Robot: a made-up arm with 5 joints.
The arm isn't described. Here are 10 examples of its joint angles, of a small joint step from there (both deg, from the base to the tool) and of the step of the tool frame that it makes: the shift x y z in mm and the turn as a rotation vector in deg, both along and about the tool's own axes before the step.
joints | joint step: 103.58 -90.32 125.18 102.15 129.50 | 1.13 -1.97 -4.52 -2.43 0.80
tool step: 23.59 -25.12 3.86 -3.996 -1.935 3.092
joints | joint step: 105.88 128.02 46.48 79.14 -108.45 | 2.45 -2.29 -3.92 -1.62 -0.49
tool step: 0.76 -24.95 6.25 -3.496 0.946 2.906
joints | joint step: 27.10 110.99 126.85 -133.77 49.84 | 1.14 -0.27 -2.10 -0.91 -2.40
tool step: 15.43 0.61 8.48 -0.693 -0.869 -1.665
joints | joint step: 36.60 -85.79 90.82 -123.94 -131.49 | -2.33 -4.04 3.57 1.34 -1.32
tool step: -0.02 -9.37 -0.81 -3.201 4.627 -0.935
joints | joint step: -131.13 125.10 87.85 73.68 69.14 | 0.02 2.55 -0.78 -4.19 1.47
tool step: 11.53 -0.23 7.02 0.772 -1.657 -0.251
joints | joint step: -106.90 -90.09 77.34 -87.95 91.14 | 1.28 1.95 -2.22 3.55 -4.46
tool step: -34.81 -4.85 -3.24 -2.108 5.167 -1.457
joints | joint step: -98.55 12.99 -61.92 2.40 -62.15 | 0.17 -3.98 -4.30 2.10 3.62
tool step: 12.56 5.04 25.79 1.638 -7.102 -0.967
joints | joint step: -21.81 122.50 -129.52 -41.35 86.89 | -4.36 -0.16 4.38 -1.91 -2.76
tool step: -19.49 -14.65 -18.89 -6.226 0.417 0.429
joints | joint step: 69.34 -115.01 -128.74 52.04 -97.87 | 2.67 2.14 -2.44 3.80 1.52
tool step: 18.32 -5.53 13.81 -1.487 -3.923 1.350
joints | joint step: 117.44 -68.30 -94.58 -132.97 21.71 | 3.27 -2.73 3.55 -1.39 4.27
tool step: -20.29 7.13 14.46 4.546 -2.861 2.890
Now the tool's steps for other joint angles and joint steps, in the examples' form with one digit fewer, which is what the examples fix.
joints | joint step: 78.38 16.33 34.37 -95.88 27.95 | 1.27 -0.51 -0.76 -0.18 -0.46
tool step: 2.0 5.3 3.9 1.57 -0.44 0.04
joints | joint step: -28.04 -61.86 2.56 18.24 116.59 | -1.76 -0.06 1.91 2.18 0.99
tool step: -9.2 7.8 3.8 1.75 2.12 -4.04
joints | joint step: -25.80 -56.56 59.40 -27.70 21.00 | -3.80 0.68 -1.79 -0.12 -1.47
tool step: 1.7 -13.7 16.1 -3.69 -0.02 2.26
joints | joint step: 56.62 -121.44 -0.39 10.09 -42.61 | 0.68 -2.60 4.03 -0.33 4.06
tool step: -3.3 19.6 -0.5 2.27 4.26 2.37
